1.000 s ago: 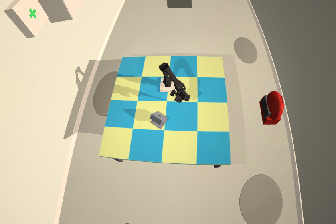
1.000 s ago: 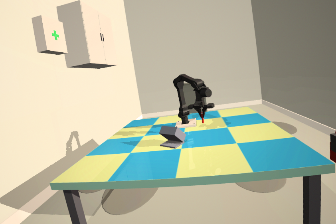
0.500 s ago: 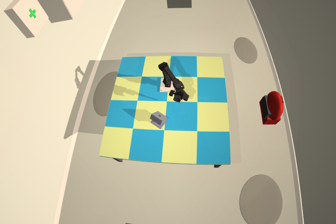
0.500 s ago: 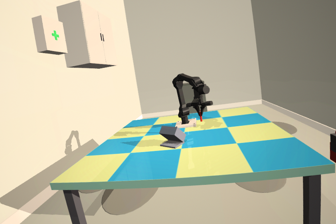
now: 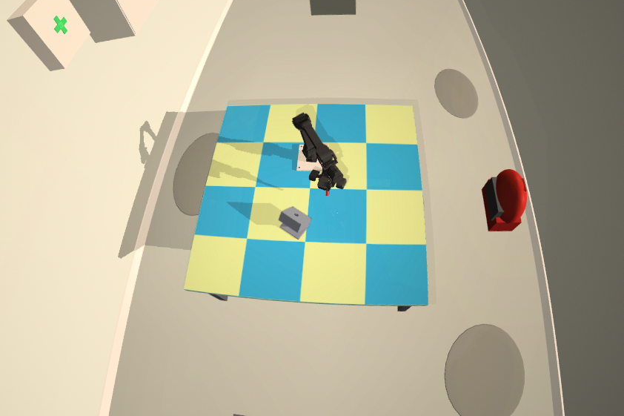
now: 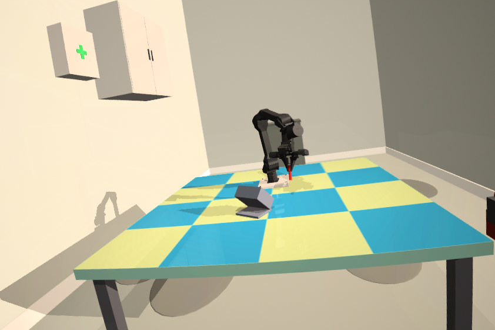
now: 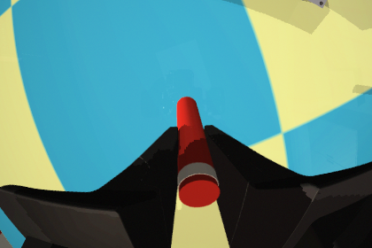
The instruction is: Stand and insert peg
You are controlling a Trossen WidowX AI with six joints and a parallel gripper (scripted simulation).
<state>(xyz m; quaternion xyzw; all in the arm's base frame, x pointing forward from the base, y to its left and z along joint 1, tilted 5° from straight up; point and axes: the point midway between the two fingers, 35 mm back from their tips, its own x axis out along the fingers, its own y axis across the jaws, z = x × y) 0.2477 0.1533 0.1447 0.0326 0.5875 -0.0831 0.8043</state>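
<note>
Now: gripper tip 160 mm short of the grey sloped panel, 150 mm to the left of it and 60 mm above it. Round my gripper tip: red peg 10 mm behind, 20 mm above.
</note>
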